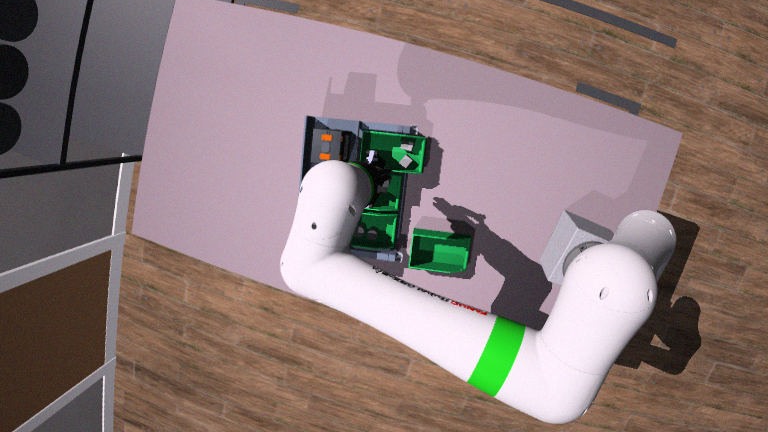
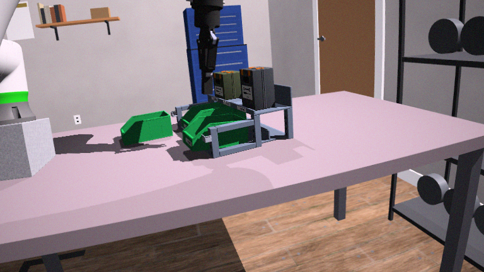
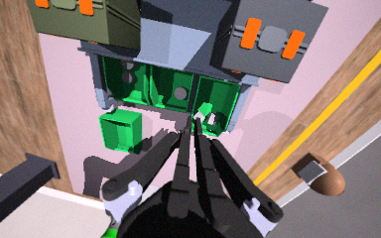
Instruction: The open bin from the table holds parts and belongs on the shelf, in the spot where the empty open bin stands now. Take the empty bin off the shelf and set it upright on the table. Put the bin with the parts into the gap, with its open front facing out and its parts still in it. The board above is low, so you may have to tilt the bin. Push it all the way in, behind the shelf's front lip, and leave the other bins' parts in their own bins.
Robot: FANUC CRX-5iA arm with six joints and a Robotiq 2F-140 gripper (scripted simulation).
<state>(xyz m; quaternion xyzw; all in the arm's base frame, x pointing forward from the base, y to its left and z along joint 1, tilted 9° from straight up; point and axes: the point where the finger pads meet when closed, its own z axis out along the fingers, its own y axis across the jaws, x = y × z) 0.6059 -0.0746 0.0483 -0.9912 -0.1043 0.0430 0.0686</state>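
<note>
Now: hand 1 cm short of the round part, 4 cm to the right of it and 17 cm above it. From my hand the other things lie so: grey shelf: 6 cm ahead, 8 cm to the left, 12 cm below; then dark grey box: 15 cm ahead, 2 cm to the right, 3 cm below.
</note>
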